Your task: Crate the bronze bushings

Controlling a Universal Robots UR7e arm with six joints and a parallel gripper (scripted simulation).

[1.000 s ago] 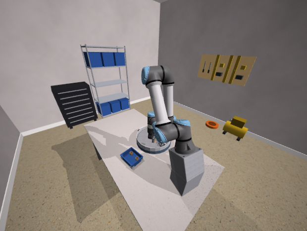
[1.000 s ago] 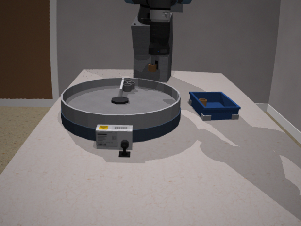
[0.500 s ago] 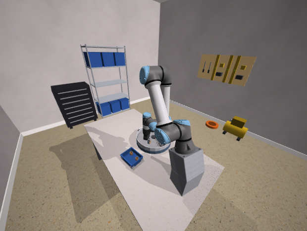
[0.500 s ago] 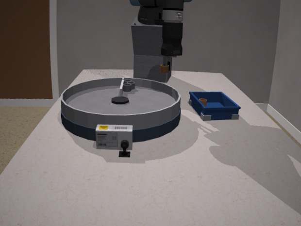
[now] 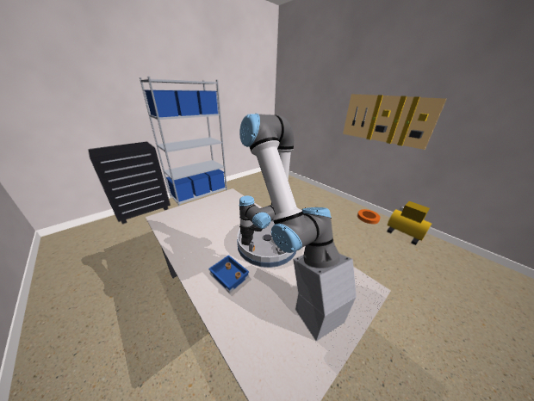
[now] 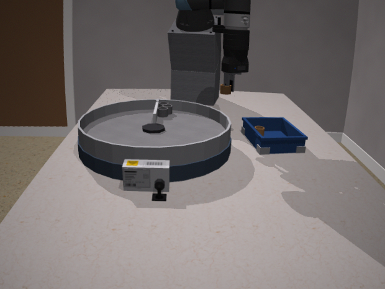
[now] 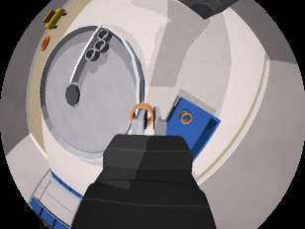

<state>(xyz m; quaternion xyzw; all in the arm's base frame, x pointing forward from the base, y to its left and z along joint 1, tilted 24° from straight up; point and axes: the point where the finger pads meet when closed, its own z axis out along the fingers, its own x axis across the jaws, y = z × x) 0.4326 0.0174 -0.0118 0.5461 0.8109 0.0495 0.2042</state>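
Now: the blue crate 14 cm below my hand, 13 cm to the left of it and 6 cm ahead of it. Also, from my hand: grey turning table: 23 cm to the right, 11 cm below, 6 cm ahead.
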